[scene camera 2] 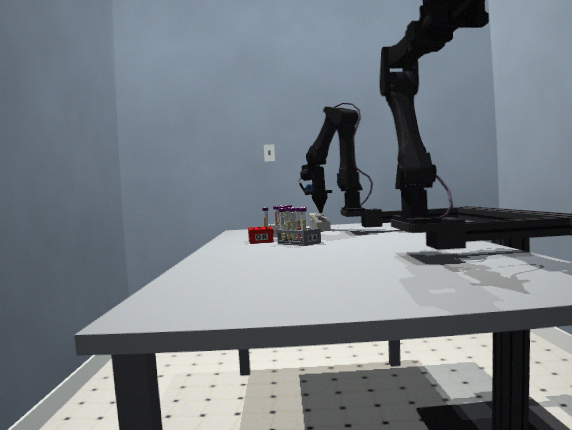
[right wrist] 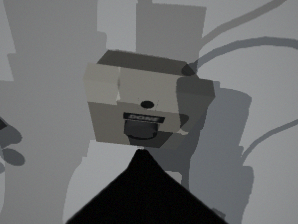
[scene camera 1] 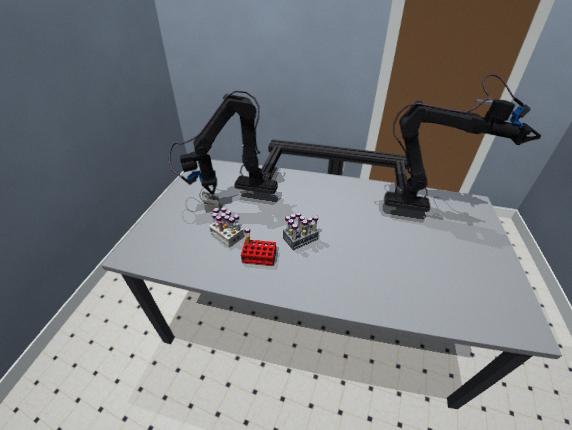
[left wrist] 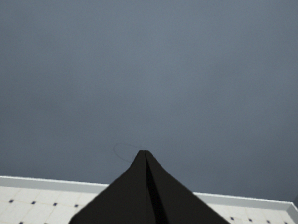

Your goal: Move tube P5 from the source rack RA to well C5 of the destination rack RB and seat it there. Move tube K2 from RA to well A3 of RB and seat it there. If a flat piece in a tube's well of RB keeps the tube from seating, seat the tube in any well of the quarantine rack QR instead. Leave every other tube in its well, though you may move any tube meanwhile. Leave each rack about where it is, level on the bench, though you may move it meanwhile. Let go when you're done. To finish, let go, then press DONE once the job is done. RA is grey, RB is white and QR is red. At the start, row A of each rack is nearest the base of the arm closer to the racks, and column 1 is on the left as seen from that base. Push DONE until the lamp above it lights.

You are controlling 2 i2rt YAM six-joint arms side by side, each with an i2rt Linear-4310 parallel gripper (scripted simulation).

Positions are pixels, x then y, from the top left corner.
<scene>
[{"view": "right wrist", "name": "right gripper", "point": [140, 157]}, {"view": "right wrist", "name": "pale box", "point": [117, 88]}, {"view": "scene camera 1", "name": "red rack QR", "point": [265, 254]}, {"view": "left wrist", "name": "left gripper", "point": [143, 158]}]
</scene>
